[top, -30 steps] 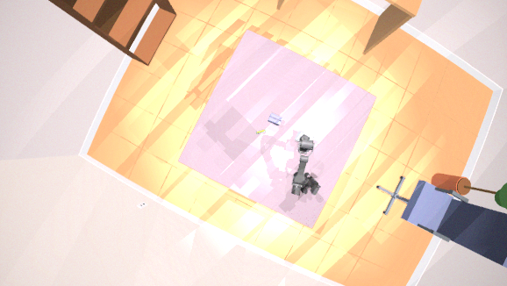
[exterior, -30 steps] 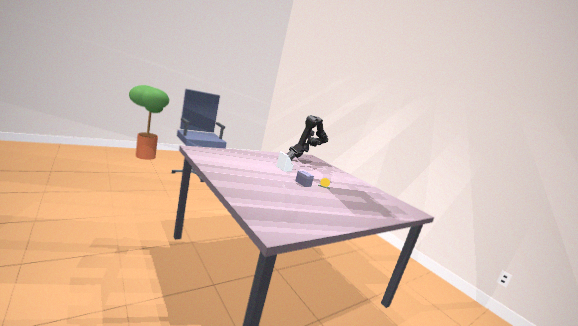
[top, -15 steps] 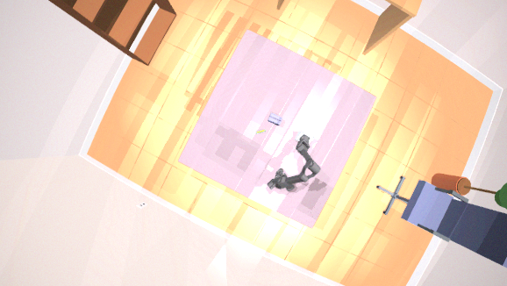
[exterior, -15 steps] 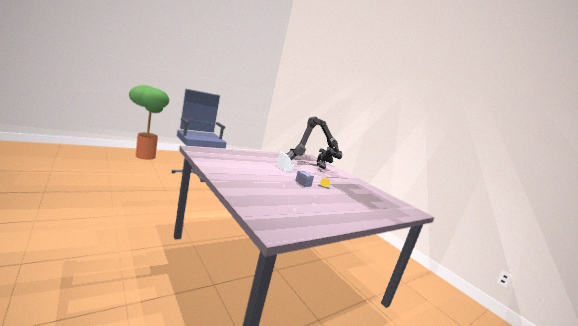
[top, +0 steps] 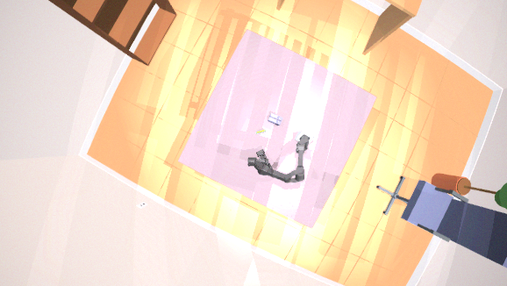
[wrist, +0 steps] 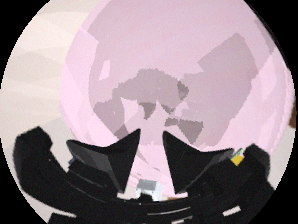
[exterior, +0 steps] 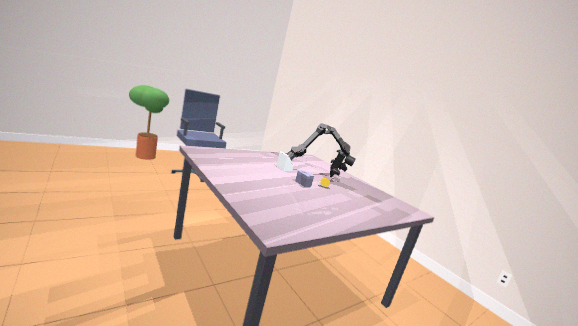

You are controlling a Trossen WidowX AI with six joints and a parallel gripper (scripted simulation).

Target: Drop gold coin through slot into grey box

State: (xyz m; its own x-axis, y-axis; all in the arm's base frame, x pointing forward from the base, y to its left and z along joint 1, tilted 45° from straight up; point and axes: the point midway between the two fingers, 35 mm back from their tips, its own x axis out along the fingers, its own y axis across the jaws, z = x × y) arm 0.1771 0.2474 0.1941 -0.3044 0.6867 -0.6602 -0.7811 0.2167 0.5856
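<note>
My gripper tip is now 200 mm to the left of the gold coin, 160 mm short of it and 10 mm below it.
</note>
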